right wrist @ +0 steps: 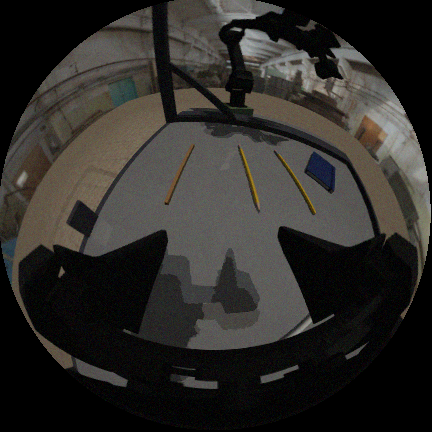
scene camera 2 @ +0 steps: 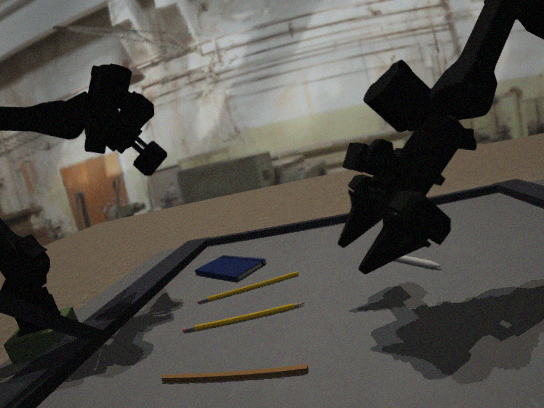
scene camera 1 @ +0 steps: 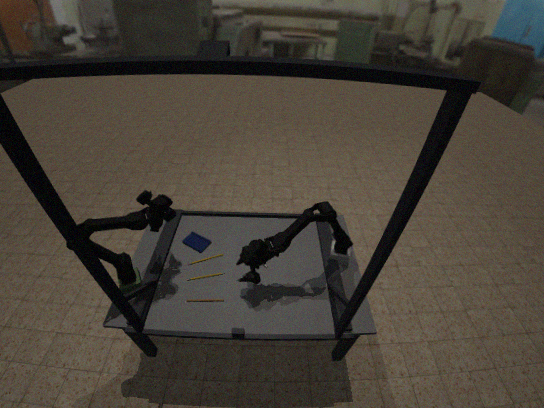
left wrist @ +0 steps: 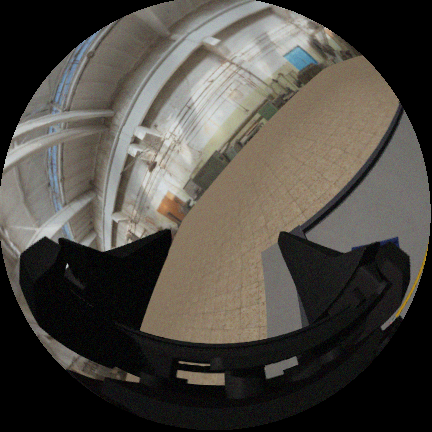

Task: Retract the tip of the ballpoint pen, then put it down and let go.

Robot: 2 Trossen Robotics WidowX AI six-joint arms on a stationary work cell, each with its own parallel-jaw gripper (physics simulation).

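Seen in the pictures: left gripper, fingertip midpoint: (scene camera 2: pixel 137 141) (left wrist: pixel 226 236); right gripper, fingertip midpoint: (right wrist: pixel 223 234) (scene camera 2: pixel 349 257) (scene camera 1: pixel 238 272); left arm's base at its link origin: (right wrist: pixel 236 104) (scene camera 1: pixel 128 278); right arm's base at its link origin: (scene camera 1: pixel 340 249).
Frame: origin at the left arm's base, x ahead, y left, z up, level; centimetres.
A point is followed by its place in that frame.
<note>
The white ballpoint pen (scene camera 2: pixel 420 262) {x 63.2, y -20.8, z -3.2 cm} (right wrist: pixel 299 327) {x 62.8, y -18.0, z -3.1 cm} lies on the grey table; the right gripper hides part of it in scene camera 2, and in the right wrist view a piece shows low, beside the right-hand finger. The state of its tip is too small to tell. My right gripper (scene camera 1: pixel 239 271) {x 47.7, y -24.7, z 4.4 cm} (scene camera 2: pixel 352 258) {x 47.7, y -24.7, z 4.4 cm} (right wrist: pixel 223 234) {x 47.7, y -24.7, z 4.4 cm} is open and empty, tilted down above the table near the pen. My left gripper (left wrist: pixel 226 236) {x 25.9, y 17.8, z 28.2 cm} is open and empty, raised over the table's left edge in scene camera 1.
A blue book (scene camera 1: pixel 197 242) {x 38.1, y 8.5, z -2.8 cm} (scene camera 2: pixel 229 268) {x 37.6, y 7.2, z -2.8 cm} (right wrist: pixel 320 171) {x 39.2, y 6.6, z -2.8 cm}, two yellow pencils (scene camera 1: pixel 206 259) {x 38.6, y -4.3, z -3.6 cm} (scene camera 1: pixel 206 276) {x 34.8, y -14.3, z -3.4 cm} and an orange stick (scene camera 1: pixel 205 301) {x 29.6, y -26.4, z -3.4 cm} (scene camera 2: pixel 235 375) {x 30.1, y -26.8, z -3.4 cm} lie on the table, left of the right gripper in scene camera 1. Dark frame posts (scene camera 1: pixel 407 200) {x 71.9, y -69.7, z 73.2 cm} stand at the table's sides.
</note>
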